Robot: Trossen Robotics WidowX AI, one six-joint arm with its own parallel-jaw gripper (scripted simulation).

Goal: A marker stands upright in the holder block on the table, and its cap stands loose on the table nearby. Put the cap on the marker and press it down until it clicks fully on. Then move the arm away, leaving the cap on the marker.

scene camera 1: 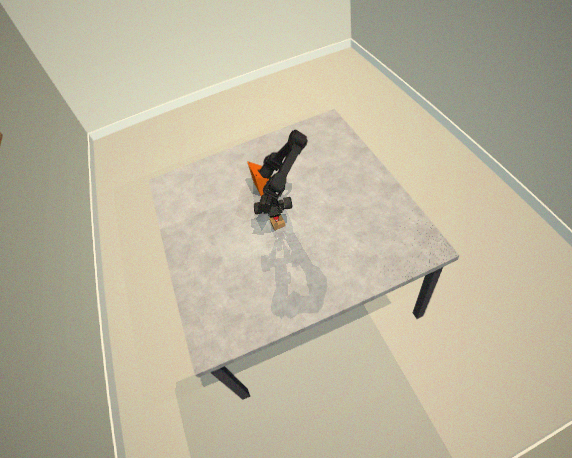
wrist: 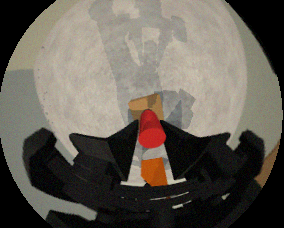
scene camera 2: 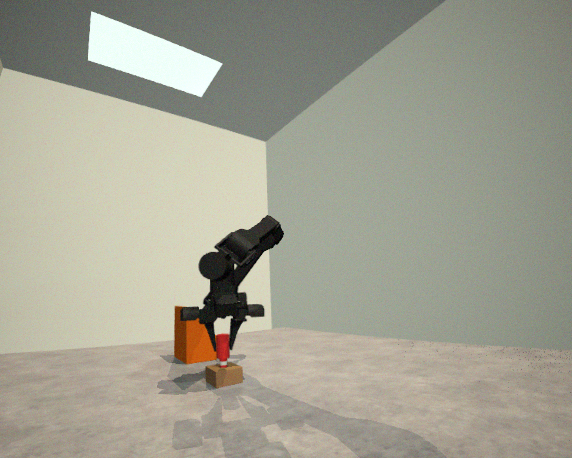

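Through scene camera 2, I can see my gripper (scene camera 2: 223,350). The wrist view gives me a red cap (wrist: 151,135), and there too I find my gripper (wrist: 149,122).
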